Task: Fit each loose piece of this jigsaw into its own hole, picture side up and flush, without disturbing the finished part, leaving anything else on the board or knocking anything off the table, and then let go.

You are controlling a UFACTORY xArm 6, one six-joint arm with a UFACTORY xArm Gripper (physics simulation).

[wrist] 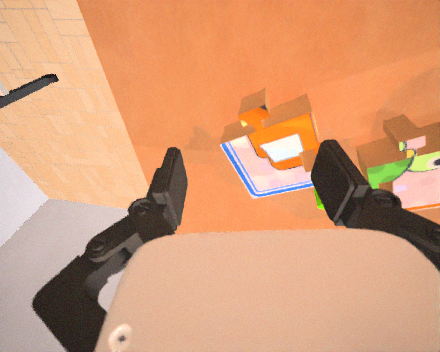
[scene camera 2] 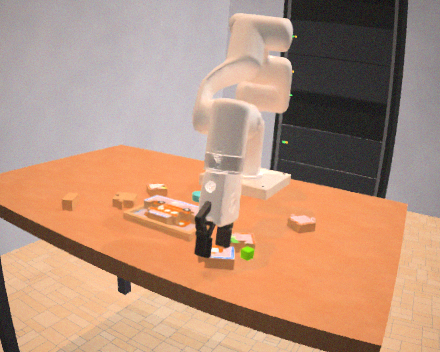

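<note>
My gripper [scene camera 2: 214, 244] [wrist: 248, 161] is open and empty, low above the front of the table. The blue-edged piece with an orange picture [scene camera 2: 222, 254] [wrist: 282, 150] lies picture side up, just ahead of the fingers in the wrist view. A piece with a green picture [scene camera 2: 244, 240] [wrist: 390, 172] lies picture side up beside it. The jigsaw board [scene camera 2: 187, 233] holds the finished part; the arm hides its right end in the scene view. More pieces lie loose: a pink-topped one [scene camera 2: 302, 222] at right, one [scene camera 2: 157, 189] behind the board, and brown ones [scene camera 2: 124, 200] [scene camera 2: 70, 201] at left.
A green cube [scene camera 2: 247, 253] [wrist: 320, 199] lies close to the two front pieces, partly behind the right finger in the wrist view. A teal round object [scene camera 2: 197, 196] stands behind the board, partly hidden by the arm. The table's front edge [scene camera 2: 200, 298] is near the gripper.
</note>
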